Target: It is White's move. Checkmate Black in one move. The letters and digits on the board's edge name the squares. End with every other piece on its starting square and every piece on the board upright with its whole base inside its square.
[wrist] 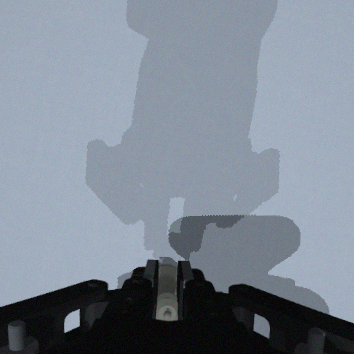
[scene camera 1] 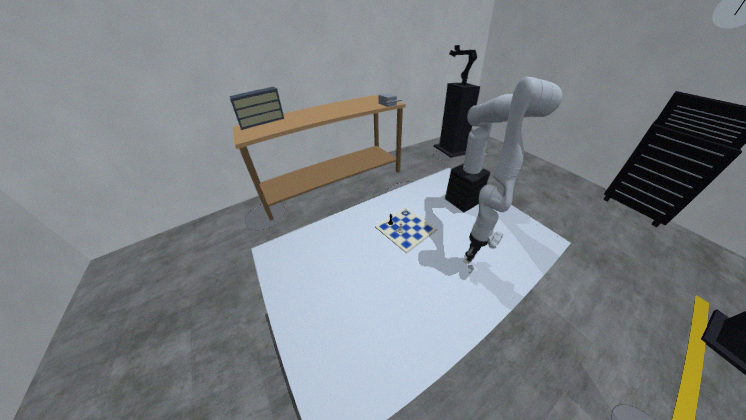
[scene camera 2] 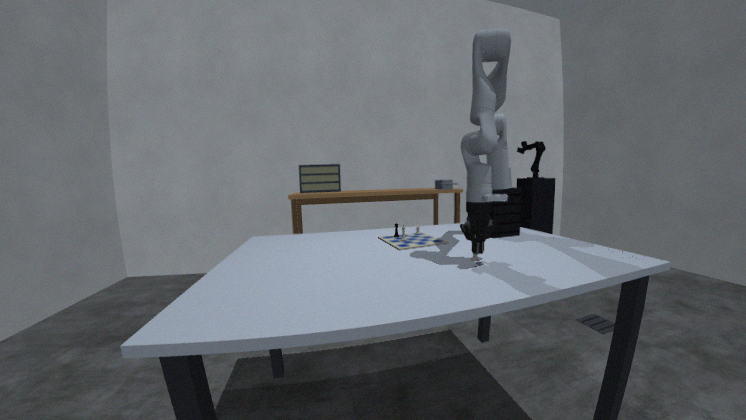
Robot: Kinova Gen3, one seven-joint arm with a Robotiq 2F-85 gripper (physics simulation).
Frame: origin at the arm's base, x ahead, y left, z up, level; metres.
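Seen in the pictures: gripper, fingertip midpoint: (wrist: pixel 167 275) (scene camera 1: pixel 469 259) (scene camera 2: pixel 477 253); arm's base, origin of the base link: (scene camera 1: pixel 471 169) (scene camera 2: pixel 499 188).
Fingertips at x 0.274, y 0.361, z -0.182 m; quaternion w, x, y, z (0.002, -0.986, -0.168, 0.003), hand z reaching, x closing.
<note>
Offsets run from my fingertips to a thing's top centre. Level surfaces: height alone.
My gripper (scene camera 1: pixel 468 258) (scene camera 2: pixel 477 253) (wrist: pixel 167 275) is shut on a pale white chess piece {0.011 m right, 0.003 m ahead, 0.030 m up} (scene camera 2: pixel 475 257) (wrist: pixel 167 300), off the board and low over the white table. The fingers hide much of the piece, and I cannot tell whether its base touches the table. The blue-and-cream chessboard {0.300 m right, 0.146 m ahead, 0.017 m down} (scene camera 1: pixel 406 244) (scene camera 2: pixel 412 245) lies left of the gripper in both scene views. On it stand a black piece {0.361 m right, 0.201 m ahead, 0.046 m up} (scene camera 1: pixel 390 220) (scene camera 2: pixel 396 230), a white piece {0.293 m right, 0.181 m ahead, 0.046 m up} (scene camera 1: pixel 400 228) (scene camera 2: pixel 403 233) close to it, and another white piece {0.396 m right, 0.099 m ahead, 0.022 m up} (scene camera 1: pixel 405 212) (scene camera 2: pixel 417 229) near the back corner. The edge letters and digits are too small to read.
The white table {0.023 m down} (scene camera 1: pixel 354 313) (scene camera 2: pixel 313 292) bears the board and the arm's black base (scene camera 1: pixel 464 190). A wooden bench (scene camera 1: pixel 323 117) (scene camera 2: pixel 375 194) stands behind. A black pedestal (scene camera 1: pixel 459 114) (scene camera 2: pixel 537 206) with a small dark arm is at the back right.
</note>
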